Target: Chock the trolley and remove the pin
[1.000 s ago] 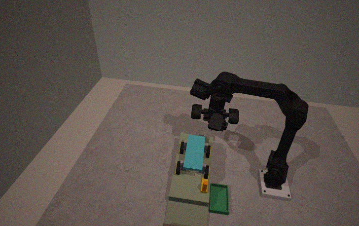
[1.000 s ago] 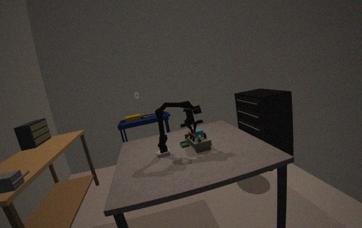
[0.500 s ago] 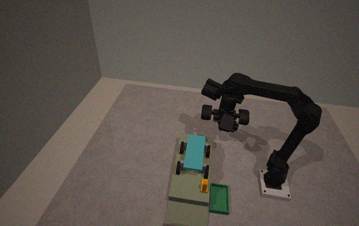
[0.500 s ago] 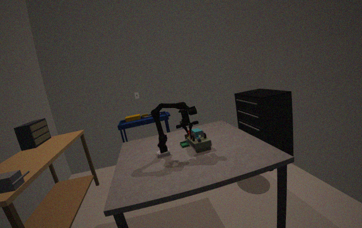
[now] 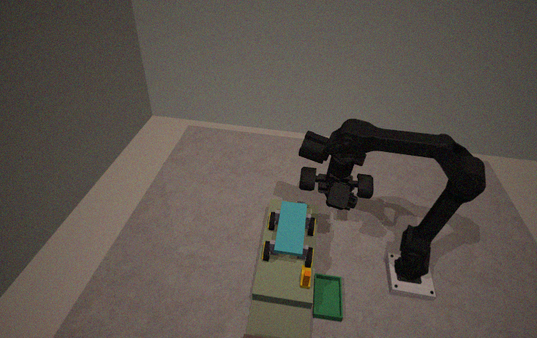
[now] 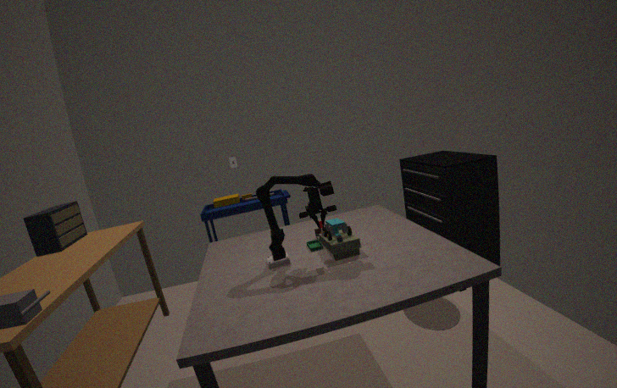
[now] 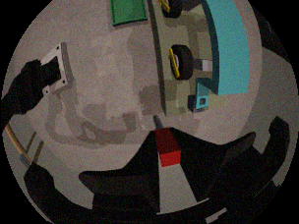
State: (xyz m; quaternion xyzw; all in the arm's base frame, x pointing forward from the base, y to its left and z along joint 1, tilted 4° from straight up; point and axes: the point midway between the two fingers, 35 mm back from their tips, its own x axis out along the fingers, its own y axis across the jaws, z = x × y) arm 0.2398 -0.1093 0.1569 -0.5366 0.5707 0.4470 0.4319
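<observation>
My gripper tip is 1 cm past the green tray, 21 cm to the right of it and 18 cm above it. Also, from my gripper tip: yellow chock (5 cm ahead, 20 cm to the left, 9 cm below); red-headed stop pin (right at my gripper tip); trolley (10 cm ahead, 10 cm to the left, 6 cm below).
</observation>
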